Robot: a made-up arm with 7 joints. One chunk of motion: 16 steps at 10 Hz.
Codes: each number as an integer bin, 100 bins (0 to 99) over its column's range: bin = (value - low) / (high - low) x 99, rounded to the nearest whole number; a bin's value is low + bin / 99 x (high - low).
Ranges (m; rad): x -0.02..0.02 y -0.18..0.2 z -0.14..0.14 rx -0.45..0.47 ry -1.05..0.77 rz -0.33..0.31
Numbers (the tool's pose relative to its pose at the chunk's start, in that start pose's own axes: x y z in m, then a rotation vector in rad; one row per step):
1: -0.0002 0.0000 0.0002 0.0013 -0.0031 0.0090
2: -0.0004 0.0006 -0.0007 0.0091 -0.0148 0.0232
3: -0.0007 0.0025 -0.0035 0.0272 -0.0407 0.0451
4: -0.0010 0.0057 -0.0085 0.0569 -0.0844 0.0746
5: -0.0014 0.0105 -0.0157 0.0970 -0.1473 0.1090
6: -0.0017 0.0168 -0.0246 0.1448 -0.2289 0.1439
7: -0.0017 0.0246 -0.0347 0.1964 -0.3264 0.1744
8: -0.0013 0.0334 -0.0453 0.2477 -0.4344 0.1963
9: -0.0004 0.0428 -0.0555 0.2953 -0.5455 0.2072
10: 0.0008 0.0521 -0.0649 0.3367 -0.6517 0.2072
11: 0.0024 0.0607 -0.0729 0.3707 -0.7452 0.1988
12: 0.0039 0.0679 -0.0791 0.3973 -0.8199 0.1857
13: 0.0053 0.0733 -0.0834 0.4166 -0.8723 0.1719
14: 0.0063 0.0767 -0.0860 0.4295 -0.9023 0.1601
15: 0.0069 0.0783 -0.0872 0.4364 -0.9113 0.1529
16: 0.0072 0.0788 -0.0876 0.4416 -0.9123 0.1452
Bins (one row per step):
1: 49 47 50 49 57 52
2: 49 47 49 49 56 55
3: 48 48 48 51 55 58
4: 47 48 46 55 53 63
5: 46 50 44 59 49 68
6: 45 51 41 64 45 73
7: 45 53 37 70 39 78
8: 46 56 33 75 33 81
9: 49 58 30 80 27 83
10: 51 60 27 85 22 83
11: 55 63 24 88 17 82
12: 59 65 22 91 13 80
13: 63 66 20 93 10 78
14: 65 67 19 95 8 76
15: 67 67 19 95 8 75
16: 67 67 19 96 7 74

